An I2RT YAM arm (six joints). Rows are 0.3 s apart.
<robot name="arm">
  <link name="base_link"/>
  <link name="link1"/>
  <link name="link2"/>
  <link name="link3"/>
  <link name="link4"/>
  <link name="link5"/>
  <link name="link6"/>
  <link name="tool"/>
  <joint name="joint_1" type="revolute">
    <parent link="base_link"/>
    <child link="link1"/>
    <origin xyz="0 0 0.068" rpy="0 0 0"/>
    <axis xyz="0 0 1"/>
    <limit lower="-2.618" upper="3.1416"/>
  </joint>
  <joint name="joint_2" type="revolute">
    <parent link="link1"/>
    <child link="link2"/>
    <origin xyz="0.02 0.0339 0.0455" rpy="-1.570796 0 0"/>
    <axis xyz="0 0 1"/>
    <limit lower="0" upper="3.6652"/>
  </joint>
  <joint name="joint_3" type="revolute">
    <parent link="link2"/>
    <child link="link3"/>
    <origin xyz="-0.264 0 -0.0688" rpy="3.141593 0 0"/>
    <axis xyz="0 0 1"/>
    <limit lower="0" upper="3.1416"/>
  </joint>
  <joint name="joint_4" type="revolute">
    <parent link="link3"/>
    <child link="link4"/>
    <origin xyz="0.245 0.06 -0.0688" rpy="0 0 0"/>
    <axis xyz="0 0 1"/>
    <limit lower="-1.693" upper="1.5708"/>
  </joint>
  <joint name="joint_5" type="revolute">
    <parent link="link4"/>
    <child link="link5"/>
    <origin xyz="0.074 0.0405 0.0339" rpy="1.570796 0 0"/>
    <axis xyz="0 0 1"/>
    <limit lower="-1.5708" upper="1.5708"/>
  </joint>
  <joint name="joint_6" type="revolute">
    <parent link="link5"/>
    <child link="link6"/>
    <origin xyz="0.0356 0 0.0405" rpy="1.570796 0 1.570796"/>
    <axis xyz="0 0 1"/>
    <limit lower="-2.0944" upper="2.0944"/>
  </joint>
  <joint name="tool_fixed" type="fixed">
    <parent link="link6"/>
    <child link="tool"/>
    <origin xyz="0 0 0" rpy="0 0 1.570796"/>
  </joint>
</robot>
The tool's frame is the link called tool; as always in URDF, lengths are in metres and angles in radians.
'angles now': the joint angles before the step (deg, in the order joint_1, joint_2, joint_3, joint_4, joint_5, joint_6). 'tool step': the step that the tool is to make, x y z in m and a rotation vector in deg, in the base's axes. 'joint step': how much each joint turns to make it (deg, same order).
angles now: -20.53 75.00 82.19 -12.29 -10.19 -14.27
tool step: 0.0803 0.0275 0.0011 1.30 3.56 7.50
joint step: 8.57 15.56 15.36 -3.51 1.03 0.39
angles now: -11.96 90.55 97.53 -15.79 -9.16 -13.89
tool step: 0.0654 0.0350 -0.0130 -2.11 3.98 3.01
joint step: 6.79 13.60 14.16 -4.42 4.21 -1.94
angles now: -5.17 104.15 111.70 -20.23 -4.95 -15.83
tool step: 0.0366 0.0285 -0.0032 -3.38 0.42 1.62
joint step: 4.19 9.15 11.88 -3.13 3.26 -2.74
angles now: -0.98 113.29 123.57 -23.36 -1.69 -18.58
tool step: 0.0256 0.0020 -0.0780 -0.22 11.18 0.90
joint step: 0.25 3.86 -8.15 0.81 -0.49 -0.57
